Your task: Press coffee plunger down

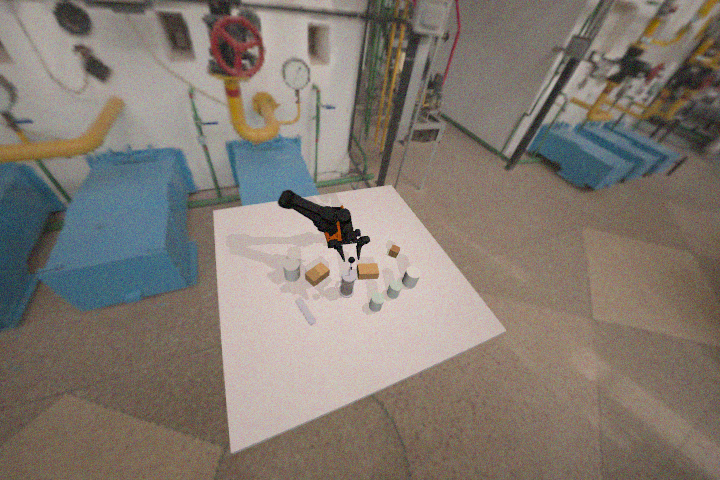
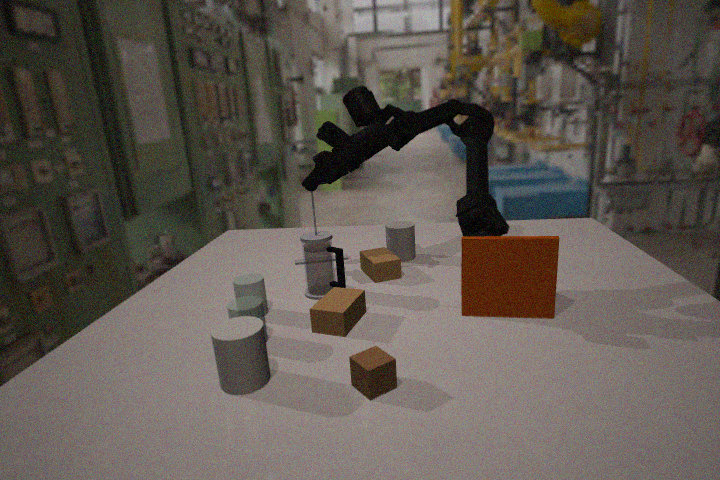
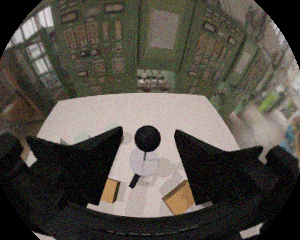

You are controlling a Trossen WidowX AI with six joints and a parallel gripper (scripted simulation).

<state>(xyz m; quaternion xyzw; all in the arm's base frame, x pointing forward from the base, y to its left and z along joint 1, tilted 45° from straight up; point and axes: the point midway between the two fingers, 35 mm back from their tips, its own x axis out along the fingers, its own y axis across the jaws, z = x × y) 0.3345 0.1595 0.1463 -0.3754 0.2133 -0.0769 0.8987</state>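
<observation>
My gripper tip is now 2 cm past the coffee press, 1 cm to the right of it and 13 cm above it.
</observation>
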